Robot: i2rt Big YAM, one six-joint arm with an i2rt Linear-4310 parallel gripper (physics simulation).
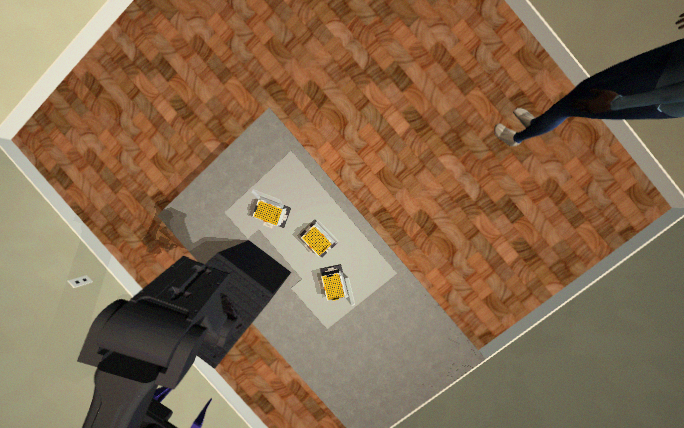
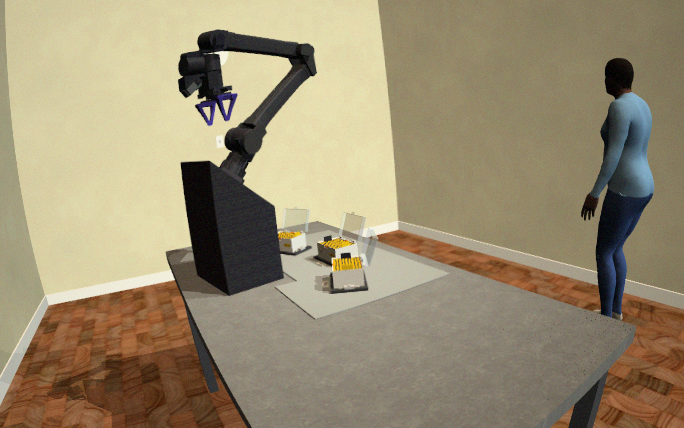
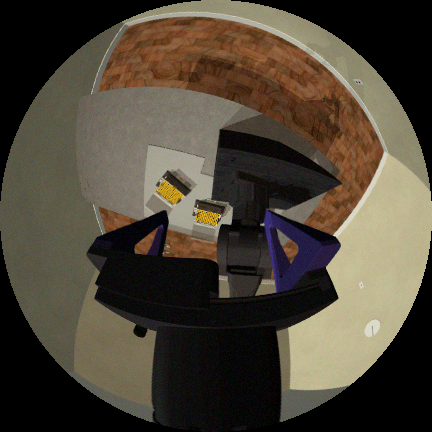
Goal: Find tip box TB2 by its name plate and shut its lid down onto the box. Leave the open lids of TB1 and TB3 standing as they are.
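Pixels of known places: gripper, fingertip midpoint: (image 1: 195, 389) (image 2: 218, 123) (image 3: 215, 215); arm's base at its link origin: (image 2: 227, 180) (image 3: 249, 184).
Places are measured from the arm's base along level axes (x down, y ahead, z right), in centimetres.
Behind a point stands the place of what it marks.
Observation:
Three white tip boxes with yellow tip racks stand on the pale mat, all with clear lids open: a near box (image 1: 333, 286) {x 26.9, y 29.7, z 18.2 cm} (image 2: 348, 278) (image 3: 170, 192) {x 26.8, y 29.3, z 17.7 cm} with its lid (image 1: 349, 291) {x 18.1, y 37.1, z 20.6 cm} (image 2: 370, 248) {x 21.0, y 33.9, z 26.0 cm}, a middle box (image 1: 317, 239) {x 26.9, y 35.3, z -4.2 cm} (image 2: 336, 249) (image 3: 207, 216) {x 26.8, y 34.0, z -3.9 cm} with its lid (image 2: 352, 225) {x 22.0, y 41.7, z -6.0 cm} (image 3: 204, 231) {x 23.4, y 41.3, z -5.8 cm}, and a far box (image 1: 269, 212) (image 2: 293, 243) {x 28.5, y 23.4, z -19.8 cm} with its lid (image 2: 296, 220) {x 22.6, y 28.2, z -30.8 cm}. The name plates are too small to read, so I cannot tell which is TB2. My gripper (image 2: 218, 121) {x -17.4, y -1.7, z 8.7 cm} (image 3: 215, 215) {x -17.4, y -1.7, z 8.7 cm} is open and empty, high above the table and away from the boxes.
The black wedge-shaped arm base (image 1: 252, 267) {x 15.6, y 8.8, z -9.4 cm} (image 2: 232, 232) {x 14.3, y -1.0, z 8.9 cm} (image 3: 265, 160) {x -6.6, y -7.2, z 3.2 cm} stands on the grey table (image 1: 373, 363) {x 32.8, y 23.7, z 64.4 cm} (image 2: 403, 343) {x 32.9, y 26.0, z 58.9 cm} (image 3: 125, 120) {x 32.9, y 5.3, z 54.0 cm}, beside the pale mat (image 1: 370, 267) {x 32.5, y 48.4, z 21.3 cm} (image 2: 403, 277) {x 32.6, y 44.8, z 24.3 cm} (image 3: 157, 157) {x 32.6, y 17.9, z 30.4 cm}. A person (image 1: 580, 103) (image 2: 625, 146) stands on the floor beyond the table.

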